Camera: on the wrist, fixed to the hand. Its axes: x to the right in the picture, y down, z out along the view.
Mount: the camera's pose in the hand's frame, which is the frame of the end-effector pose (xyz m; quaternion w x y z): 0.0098 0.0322 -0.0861 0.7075 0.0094 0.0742 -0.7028
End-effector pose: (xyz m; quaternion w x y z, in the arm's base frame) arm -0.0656 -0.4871 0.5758 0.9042 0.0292 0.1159 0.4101
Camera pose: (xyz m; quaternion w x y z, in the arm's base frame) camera -0.1031 -0.4621 0.4951 0.9190 -0.0827 0.1735 -0.3442
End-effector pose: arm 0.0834 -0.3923 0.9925 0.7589 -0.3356 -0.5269 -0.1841
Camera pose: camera 0.1657 -0.4294 0.9725 0.4498 0.1537 -0.5540 -0.6835
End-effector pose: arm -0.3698 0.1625 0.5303 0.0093 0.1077 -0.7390 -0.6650
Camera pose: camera -0.3706 0.0793 0.5707 0.4069 -0.6450 0.4527 0.4621
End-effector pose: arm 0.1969 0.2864 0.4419 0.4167 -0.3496 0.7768 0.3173
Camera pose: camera 0.1303 0.2340 0.4787 0.4635 -0.8129 0.3378 -0.1016
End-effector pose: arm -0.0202 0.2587 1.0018 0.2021 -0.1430 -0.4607 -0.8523
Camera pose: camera -0.0184 0.1681 0.9834 0.4205 -0.2877 0.4195 0.7513
